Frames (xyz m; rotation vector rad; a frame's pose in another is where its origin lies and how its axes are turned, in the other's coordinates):
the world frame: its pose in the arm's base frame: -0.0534 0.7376 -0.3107 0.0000 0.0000 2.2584
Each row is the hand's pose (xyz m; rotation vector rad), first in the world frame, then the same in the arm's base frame.
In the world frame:
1: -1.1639 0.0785 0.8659 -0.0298 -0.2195 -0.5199
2: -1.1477 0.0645 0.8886 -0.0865 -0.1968 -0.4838
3: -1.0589 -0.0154 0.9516 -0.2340 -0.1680 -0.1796
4: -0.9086 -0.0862 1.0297 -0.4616 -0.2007 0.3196
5: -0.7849 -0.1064 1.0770 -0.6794 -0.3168 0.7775
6: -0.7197 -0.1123 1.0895 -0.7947 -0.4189 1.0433
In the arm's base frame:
1: 0.6247 -0.2116 0.5552 0.2088 -0.1358 1.7287
2: 0.6252 -0.1902 0.5779 0.1596 -0.1838 1.7653
3: 0.6306 -0.0709 0.6409 0.0624 -0.3407 2.0608
4: 0.5899 0.0902 0.7190 -0.0211 -0.6692 2.5151
5: 0.5270 0.1986 0.7663 -0.0058 -1.0989 2.8748
6: 0.4902 0.2527 0.7788 -0.0531 1.2205 -2.6641

